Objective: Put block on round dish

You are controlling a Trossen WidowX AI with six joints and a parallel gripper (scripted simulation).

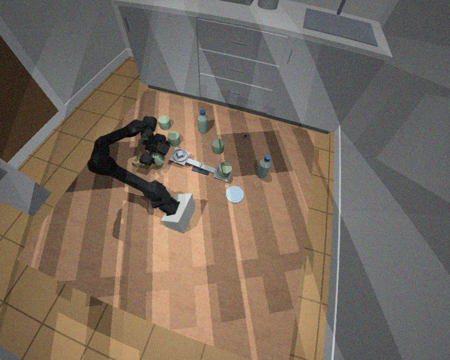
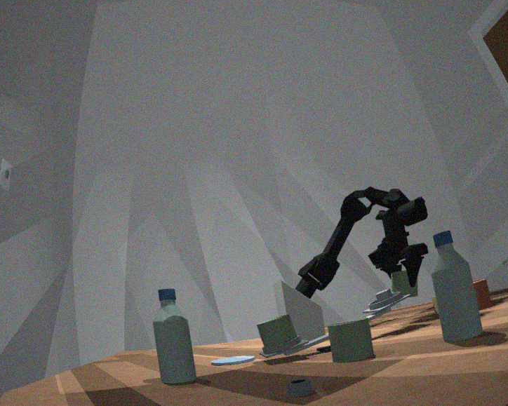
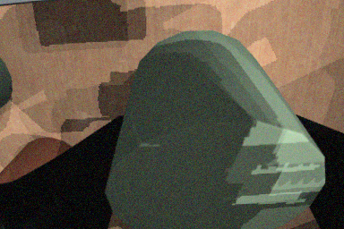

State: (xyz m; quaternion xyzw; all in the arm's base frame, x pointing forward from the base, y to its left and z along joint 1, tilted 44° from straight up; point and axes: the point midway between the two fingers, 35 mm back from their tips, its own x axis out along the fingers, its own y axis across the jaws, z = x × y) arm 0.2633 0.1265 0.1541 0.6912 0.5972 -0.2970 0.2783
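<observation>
The grey block lies 110 mm to the right of my gripper tip, 60 mm ahead of it and 10 mm below it. Round my gripper tip: orange cup (170 mm ahead, 100 mm to the left, 60 mm below); then pale blue round dish (450 mm to the right, 90 mm below, 60 mm behind); then green cup (20 mm to the left, 10 mm above).
</observation>
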